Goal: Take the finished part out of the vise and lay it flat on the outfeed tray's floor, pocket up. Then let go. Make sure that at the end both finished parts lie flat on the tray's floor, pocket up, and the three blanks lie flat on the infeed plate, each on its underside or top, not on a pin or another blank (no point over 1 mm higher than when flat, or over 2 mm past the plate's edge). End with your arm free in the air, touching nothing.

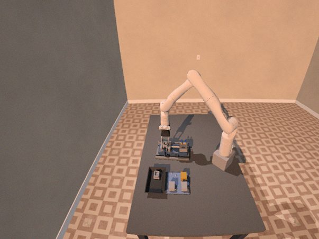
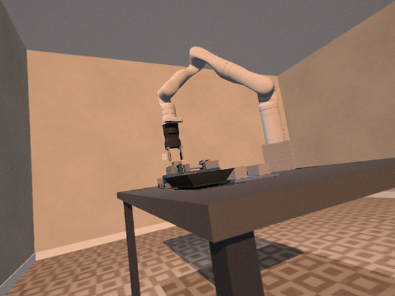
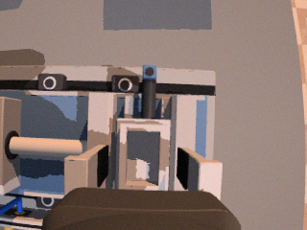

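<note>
My hand is 60 mm past the vise, 20 mm to the right of it and 100 mm above it. Also, from my hand: blue fixture plate (30 mm behind, 350 mm to the left, 140 mm below); then orange block (80 mm behind, 320 mm to the left, 110 mm below).
</note>
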